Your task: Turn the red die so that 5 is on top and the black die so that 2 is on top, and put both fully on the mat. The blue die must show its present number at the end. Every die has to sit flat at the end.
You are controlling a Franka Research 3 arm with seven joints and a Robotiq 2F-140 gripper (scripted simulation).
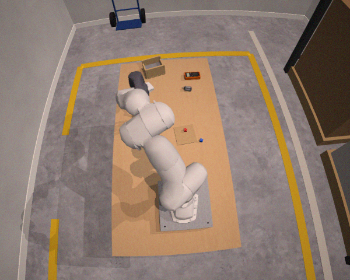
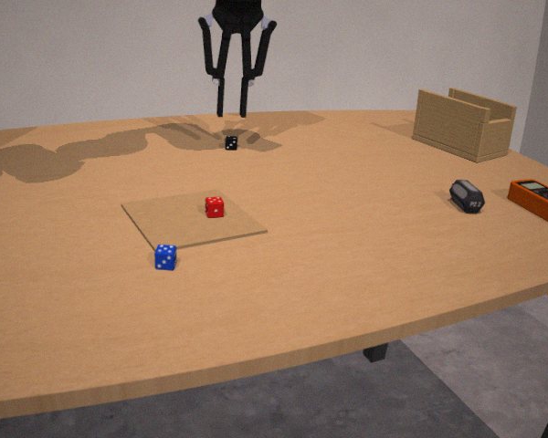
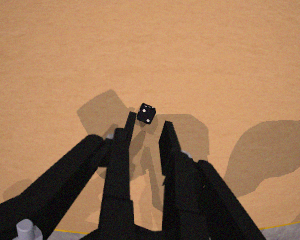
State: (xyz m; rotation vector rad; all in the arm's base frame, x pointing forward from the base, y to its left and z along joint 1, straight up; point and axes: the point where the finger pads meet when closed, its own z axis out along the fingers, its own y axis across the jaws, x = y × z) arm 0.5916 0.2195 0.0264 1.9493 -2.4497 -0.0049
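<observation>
Right now my hand is 8 cm above the black die. Round my hand: dark grey device: 26 cm ahead, 31 cm to the right, 7 cm below; red die: 11 cm behind, 27 cm to the right, 8 cm below; thin tan mat: 14 cm behind, 27 cm to the right, 9 cm below.
</observation>
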